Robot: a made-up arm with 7 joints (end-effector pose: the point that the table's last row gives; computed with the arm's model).
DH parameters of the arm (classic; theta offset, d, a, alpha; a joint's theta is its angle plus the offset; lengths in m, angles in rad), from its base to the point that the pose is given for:
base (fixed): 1.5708 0.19 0 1.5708
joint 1: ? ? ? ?
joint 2: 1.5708 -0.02 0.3 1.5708
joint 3: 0 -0.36 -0.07 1.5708
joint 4: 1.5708 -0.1 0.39 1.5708
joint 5: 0 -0.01 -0.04 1.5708
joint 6: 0 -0.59 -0.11 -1.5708
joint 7: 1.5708 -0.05 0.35 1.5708
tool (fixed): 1.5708 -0.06 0 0
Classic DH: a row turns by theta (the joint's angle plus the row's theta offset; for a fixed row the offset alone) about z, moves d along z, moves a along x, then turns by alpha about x.
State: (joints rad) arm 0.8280 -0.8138 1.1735 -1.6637 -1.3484 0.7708 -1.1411
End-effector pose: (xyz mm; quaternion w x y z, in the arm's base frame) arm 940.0 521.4 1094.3 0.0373 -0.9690 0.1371 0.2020
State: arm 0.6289 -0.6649 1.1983 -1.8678 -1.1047 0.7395 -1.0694
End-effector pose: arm 1188.8 701.6 718.9 0.0352 0.9152 -0.2102 -0.3421
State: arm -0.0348 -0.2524 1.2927 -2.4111 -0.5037 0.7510 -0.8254
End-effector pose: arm 1333.6 260.1 -445.4 0.3343 0.6492 -0.6098 -0.3080
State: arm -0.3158 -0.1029 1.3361 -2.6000 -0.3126 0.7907 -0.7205
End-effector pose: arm 1245.7 -146.3 -548.6 0.4558 0.5261 -0.7062 -0.1295
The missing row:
joint 1: 1.5708 0.07 0.11 1.5708
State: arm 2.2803 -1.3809 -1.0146 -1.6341 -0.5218 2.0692 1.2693
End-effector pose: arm 182.8 178.5 -876.9 0.2032 -0.3597 -0.6738 -0.6127
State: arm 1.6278 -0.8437 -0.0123 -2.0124 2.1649 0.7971 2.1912
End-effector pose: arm 610.7 -451.0 642.4 0.9061 0.0483 -0.3272 0.2638
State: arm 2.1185 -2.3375 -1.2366 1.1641 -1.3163 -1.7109 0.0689
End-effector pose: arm 26.3 -271.1 1220.7 0.2919 -0.3792 0.5631 -0.6737
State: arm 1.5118 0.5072 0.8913 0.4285 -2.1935 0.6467 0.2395
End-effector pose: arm -68.8 -1005.1 -83.2 0.9914 0.0298 -0.0814 -0.0977
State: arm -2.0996 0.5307 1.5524 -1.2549 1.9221 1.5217 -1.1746
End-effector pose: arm -301.3 -172.5 708.4 0.2348 0.2418 0.8813 -0.3313
